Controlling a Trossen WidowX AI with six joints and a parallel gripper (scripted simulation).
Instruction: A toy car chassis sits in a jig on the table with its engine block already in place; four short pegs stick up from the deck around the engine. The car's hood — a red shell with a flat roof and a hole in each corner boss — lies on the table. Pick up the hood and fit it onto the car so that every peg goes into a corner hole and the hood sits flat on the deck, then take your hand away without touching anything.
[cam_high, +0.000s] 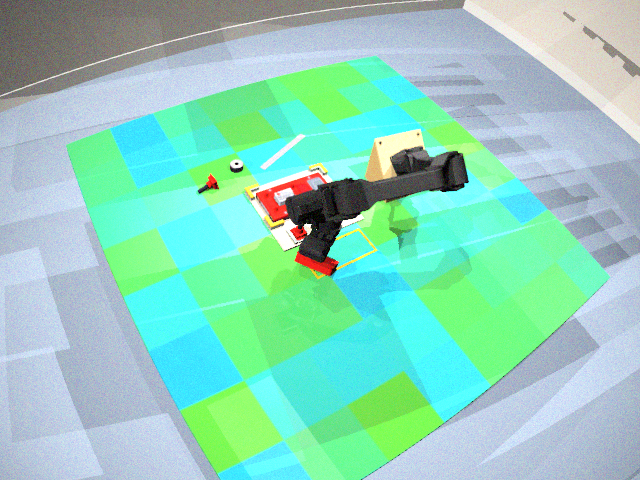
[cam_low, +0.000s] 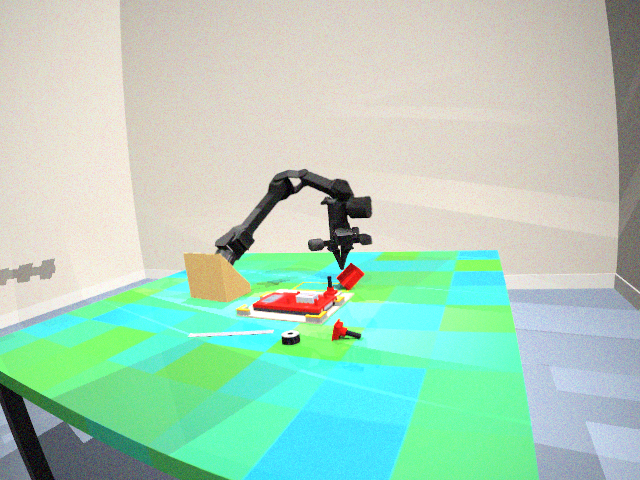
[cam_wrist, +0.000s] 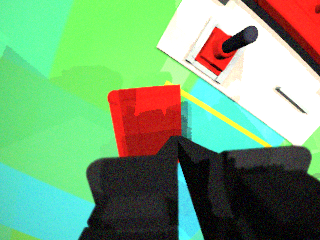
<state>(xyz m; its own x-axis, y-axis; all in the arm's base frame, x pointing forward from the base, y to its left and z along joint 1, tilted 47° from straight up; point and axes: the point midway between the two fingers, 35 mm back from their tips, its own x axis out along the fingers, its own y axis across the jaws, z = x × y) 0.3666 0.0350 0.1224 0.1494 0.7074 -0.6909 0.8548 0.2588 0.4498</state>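
Right now the red hood is 3 cm below my gripper tip, 2 cm ahead of it and 1 cm to the left of it. Round my gripper tip: black-and-white wheel 40 cm to the right, 5 cm below.
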